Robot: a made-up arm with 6 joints.
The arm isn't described. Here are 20 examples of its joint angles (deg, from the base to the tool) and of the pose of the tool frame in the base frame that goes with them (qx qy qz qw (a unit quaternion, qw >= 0); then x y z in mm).
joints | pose
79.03 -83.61 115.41 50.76 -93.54 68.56 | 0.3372 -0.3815 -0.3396 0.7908 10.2 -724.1 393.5
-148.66 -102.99 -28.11 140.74 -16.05 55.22 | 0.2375 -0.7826 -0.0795 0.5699 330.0 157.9 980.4
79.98 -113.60 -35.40 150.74 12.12 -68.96 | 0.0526 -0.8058 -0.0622 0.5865 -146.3 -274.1 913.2
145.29 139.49 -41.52 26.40 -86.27 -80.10 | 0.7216 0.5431 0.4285 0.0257 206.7 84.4 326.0
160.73 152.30 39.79 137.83 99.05 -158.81 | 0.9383 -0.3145 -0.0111 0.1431 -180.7 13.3 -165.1
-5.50 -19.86 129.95 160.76 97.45 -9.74 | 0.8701 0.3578 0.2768 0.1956 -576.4 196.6 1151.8
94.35 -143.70 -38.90 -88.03 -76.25 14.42 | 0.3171 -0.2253 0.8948 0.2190 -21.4 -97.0 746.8
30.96 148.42 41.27 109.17 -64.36 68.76 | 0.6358 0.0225 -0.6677 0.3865 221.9 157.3 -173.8
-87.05 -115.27 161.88 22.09 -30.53 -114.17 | -0.4548 -0.3308 0.7714 0.2976 -207.7 269.5 -23.3
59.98 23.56 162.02 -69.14 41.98 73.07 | 0.8531 -0.4418 -0.2047 0.1876 -2.6 -61.9 1418.8
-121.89 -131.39 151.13 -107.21 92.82 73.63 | 0.0104 -0.5706 0.6609 0.4874 185.4 281.8 -148.4
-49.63 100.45 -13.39 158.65 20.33 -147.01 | 0.1273 0.8332 -0.1940 0.5019 232.4 -110.2 117.2
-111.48 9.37 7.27 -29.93 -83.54 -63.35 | -0.7480 -0.1561 0.6446 0.0225 -322.4 -377.4 855.1
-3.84 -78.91 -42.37 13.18 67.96 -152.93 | 0.6717 -0.0669 0.5709 0.4674 -34.3 -150.4 935.0
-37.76 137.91 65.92 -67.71 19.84 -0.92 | 0.3084 0.2841 -0.8077 0.4145 165.1 -163.7 -160.4
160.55 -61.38 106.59 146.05 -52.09 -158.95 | -0.8583 -0.3383 0.3496 0.1633 705.6 -309.6 770.9
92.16 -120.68 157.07 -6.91 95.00 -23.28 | 0.2659 0.0105 0.4196 0.8678 169.2 -240.6 -80.3
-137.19 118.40 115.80 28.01 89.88 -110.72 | 0.0488 -0.6185 -0.4819 0.6187 -731.6 -405.5 465.0
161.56 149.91 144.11 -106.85 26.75 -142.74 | -0.0809 -0.8493 0.4995 0.1504 -663.0 210.4 100.2
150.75 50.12 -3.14 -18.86 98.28 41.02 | 0.3888 -0.3570 0.5566 0.6415 -378.6 446.9 440.8
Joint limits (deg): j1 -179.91..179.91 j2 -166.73..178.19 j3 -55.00..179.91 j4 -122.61..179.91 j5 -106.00..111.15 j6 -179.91..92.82
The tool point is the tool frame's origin. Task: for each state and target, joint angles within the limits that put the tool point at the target. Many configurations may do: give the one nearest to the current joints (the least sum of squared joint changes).
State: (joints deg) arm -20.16 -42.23 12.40 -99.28 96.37 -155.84
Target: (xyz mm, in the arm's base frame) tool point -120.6 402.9 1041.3
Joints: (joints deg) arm -65.79 -91.24 18.39 -118.38 98.53 -157.12
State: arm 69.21 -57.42 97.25 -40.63 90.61 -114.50
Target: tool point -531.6 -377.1 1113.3
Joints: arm 28.96 -62.16 86.87 -48.85 92.17 -116.72
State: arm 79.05 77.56 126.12 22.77 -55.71 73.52
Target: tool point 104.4 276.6 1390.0
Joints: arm 109.76 32.75 117.03 37.78 -51.31 79.05
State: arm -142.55 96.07 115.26 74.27 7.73 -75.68
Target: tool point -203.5 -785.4 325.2
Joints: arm -95.94 116.36 85.55 79.40 16.62 -71.21
